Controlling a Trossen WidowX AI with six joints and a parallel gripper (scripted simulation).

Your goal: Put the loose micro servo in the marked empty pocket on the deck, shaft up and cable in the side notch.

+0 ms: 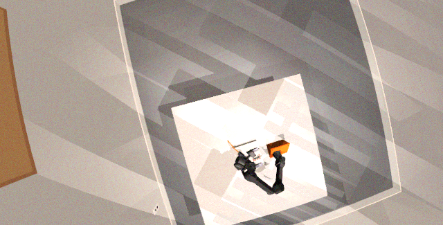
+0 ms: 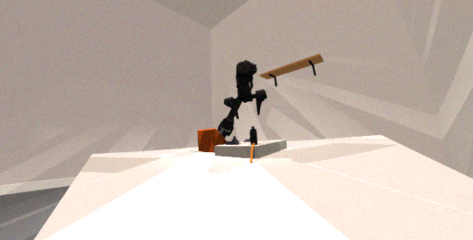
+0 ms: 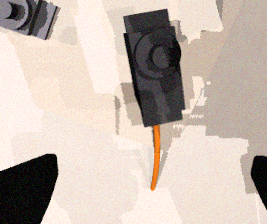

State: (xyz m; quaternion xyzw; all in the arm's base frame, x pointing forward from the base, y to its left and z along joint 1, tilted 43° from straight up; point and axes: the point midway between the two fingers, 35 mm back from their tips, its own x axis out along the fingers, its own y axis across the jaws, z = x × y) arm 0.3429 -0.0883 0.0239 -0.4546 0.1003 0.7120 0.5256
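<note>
The pale deck is 40 mm behind my gripper tip, 100 mm to the left of it and 140 mm below it.
</note>
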